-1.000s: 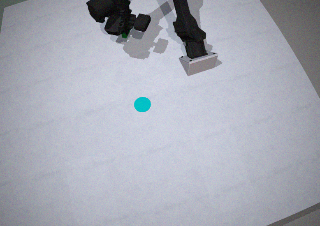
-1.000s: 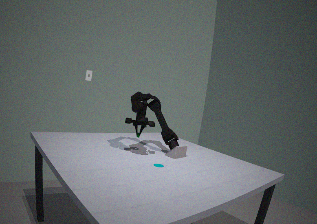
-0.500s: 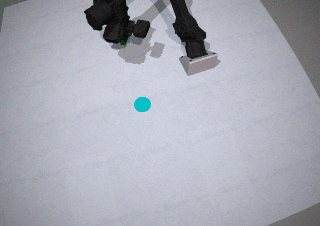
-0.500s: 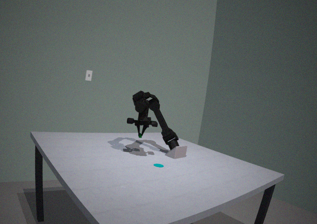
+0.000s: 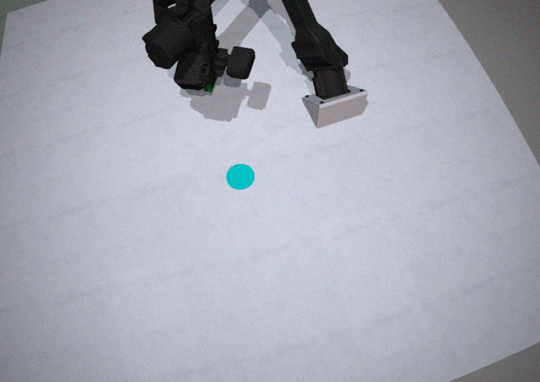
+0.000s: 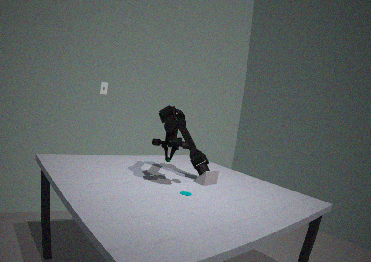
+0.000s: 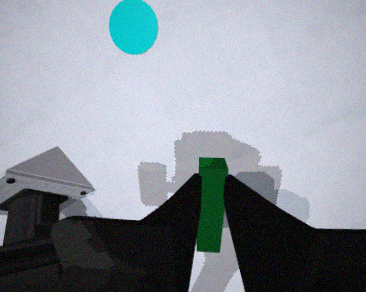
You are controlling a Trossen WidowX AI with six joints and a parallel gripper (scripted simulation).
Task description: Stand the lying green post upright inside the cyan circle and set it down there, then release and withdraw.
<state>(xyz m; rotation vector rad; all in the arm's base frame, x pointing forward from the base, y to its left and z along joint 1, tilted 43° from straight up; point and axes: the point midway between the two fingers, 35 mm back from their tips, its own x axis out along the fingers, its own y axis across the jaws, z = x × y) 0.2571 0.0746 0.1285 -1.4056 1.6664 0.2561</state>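
My gripper tip is now 150 mm to the right of the cyan circle, 140 mm above it and 20 mm past it. From my gripper tip the other things lie so: green post (20 mm to the right, 10 mm behind).
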